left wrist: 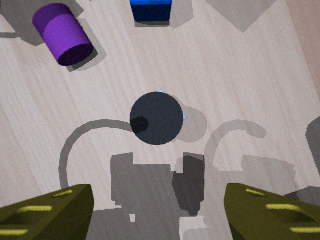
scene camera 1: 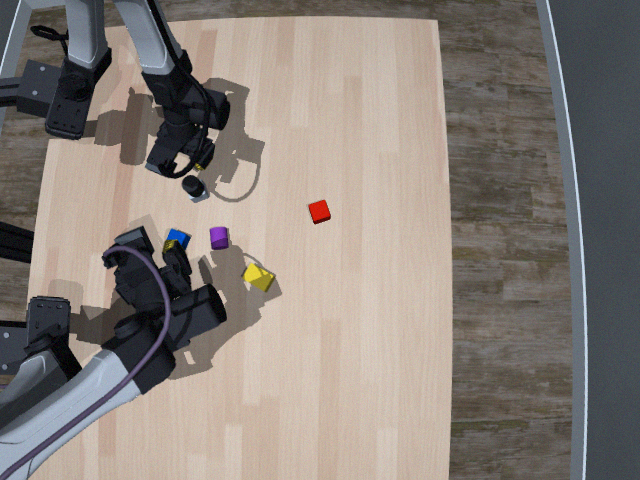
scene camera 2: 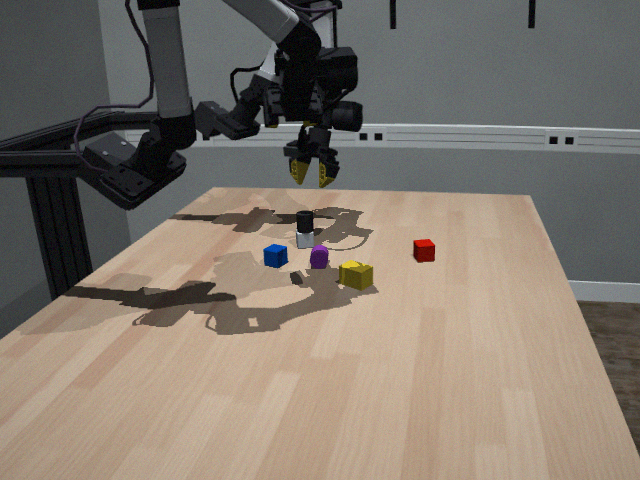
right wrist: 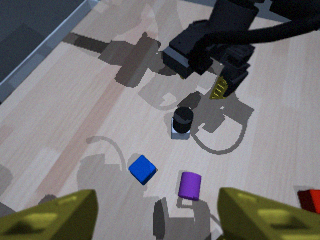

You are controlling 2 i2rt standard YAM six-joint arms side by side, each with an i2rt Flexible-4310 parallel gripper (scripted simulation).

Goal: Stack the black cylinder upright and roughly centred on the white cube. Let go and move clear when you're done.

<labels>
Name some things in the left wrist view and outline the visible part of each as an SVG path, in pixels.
My left gripper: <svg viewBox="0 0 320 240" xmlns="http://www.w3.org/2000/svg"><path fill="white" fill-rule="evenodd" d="M91 185L76 184L1 207L0 240L86 240L94 209ZM226 185L224 208L233 240L320 240L320 206L241 183L228 183Z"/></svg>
A purple cylinder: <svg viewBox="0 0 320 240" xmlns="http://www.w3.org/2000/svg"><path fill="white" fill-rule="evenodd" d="M38 9L33 15L32 23L59 65L74 65L83 61L92 53L93 45L67 5L51 3Z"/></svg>
</labels>
